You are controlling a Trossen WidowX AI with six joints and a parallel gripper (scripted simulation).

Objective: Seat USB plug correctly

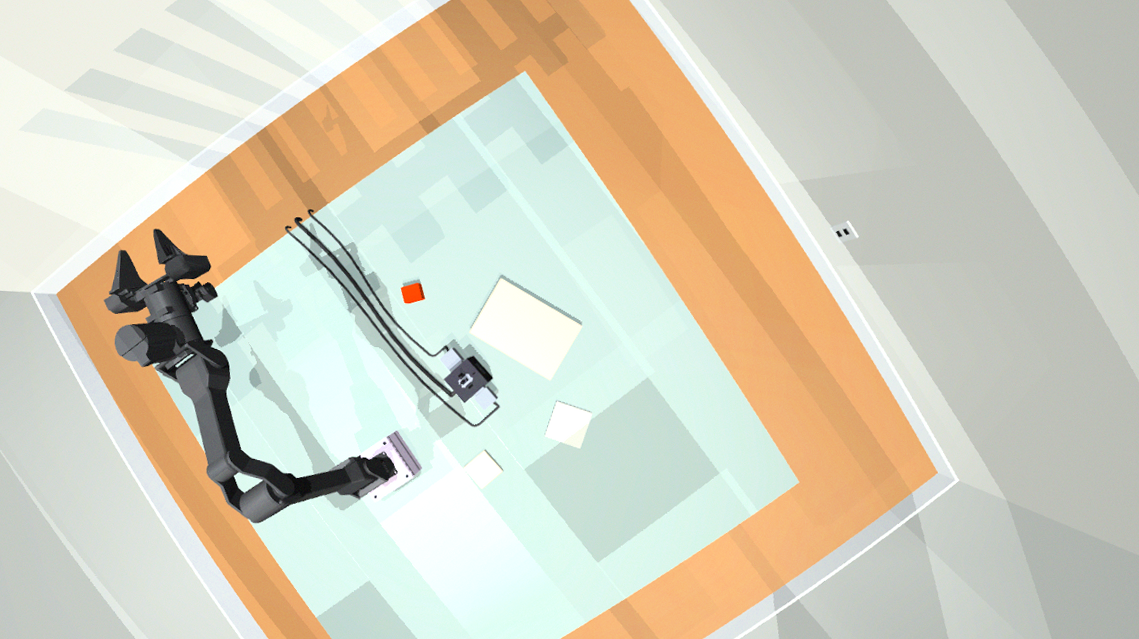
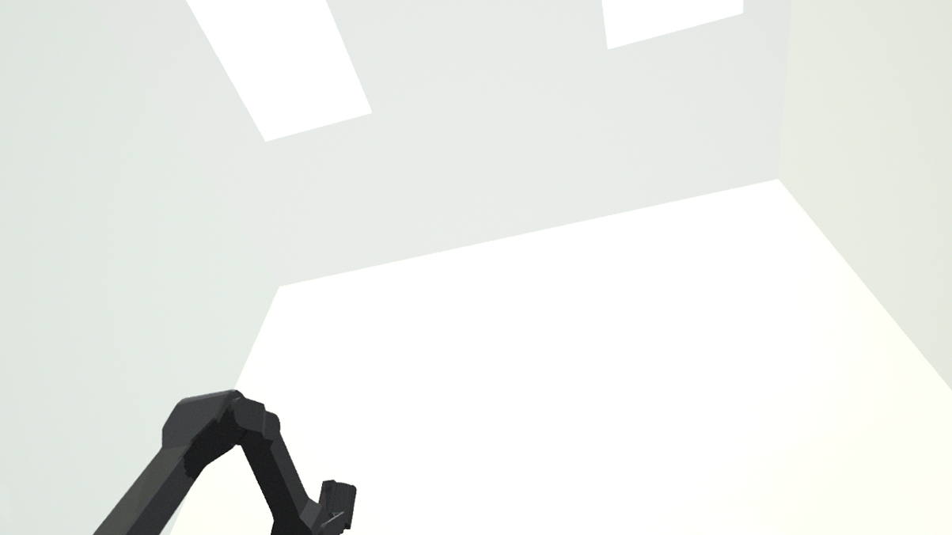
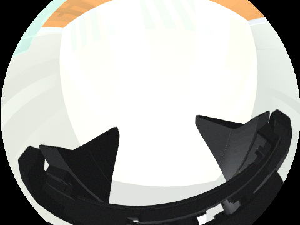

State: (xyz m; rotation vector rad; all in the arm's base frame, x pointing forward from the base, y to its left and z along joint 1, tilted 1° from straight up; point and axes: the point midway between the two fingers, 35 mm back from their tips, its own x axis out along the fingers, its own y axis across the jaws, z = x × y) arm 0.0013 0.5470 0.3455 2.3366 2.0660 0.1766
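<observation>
Now: the USB plug 290 mm ahead of my gripper tip, 500 mm to the right of it and 330 mm below it. From my gripper tip the other things lie so: cream slab (470 mm ahead, 470 mm to the right, 410 mm below); then orange-red block (270 mm ahead, 240 mm to the right, 410 mm below); then pale socket (290 mm ahead, 500 mm to the right, 360 mm below).
</observation>
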